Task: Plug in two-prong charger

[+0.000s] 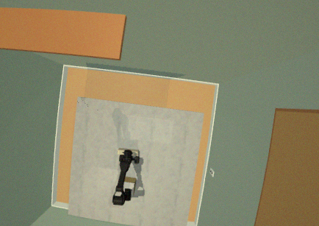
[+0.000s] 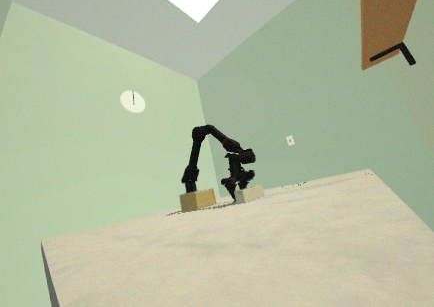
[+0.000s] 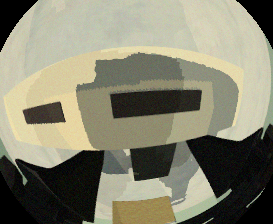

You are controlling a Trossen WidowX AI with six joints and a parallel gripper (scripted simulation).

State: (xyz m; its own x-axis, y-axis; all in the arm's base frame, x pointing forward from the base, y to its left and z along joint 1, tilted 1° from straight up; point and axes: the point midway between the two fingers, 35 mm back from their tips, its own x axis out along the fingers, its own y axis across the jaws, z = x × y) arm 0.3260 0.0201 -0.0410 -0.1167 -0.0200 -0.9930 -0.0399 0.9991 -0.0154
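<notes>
My gripper tip is now 20 mm short of the black two-prong charger and 10 mm below it.
</notes>
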